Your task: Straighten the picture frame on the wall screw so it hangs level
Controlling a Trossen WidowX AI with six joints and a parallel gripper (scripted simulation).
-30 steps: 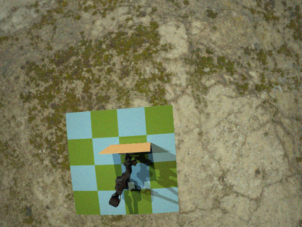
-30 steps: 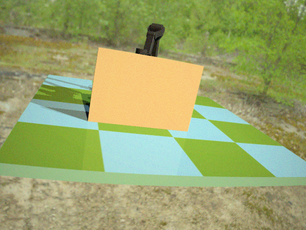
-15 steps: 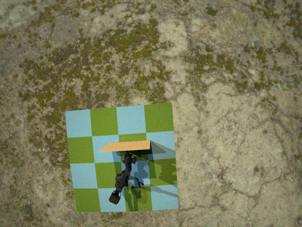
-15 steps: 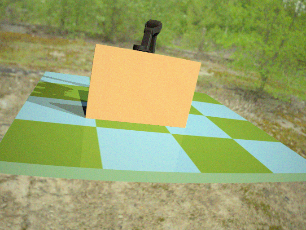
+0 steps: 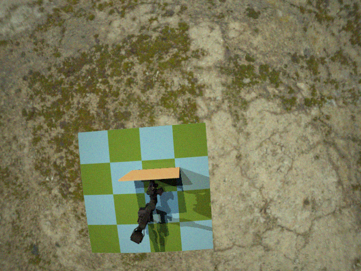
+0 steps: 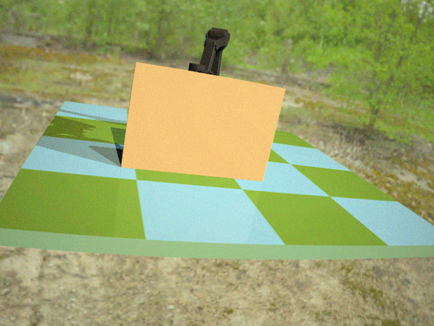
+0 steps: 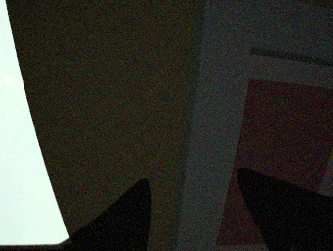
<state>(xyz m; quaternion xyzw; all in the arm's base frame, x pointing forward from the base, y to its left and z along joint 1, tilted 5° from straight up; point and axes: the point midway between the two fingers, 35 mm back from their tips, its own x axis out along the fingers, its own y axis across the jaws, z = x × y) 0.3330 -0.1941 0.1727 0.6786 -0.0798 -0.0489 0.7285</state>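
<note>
Now: gripper tip 1 cm short of the picture frame, 1 cm to the right of it and 5 cm above it. From my gripper tip the other things lie so: orange wall panel (2 cm ahead, 7 cm below).
</note>
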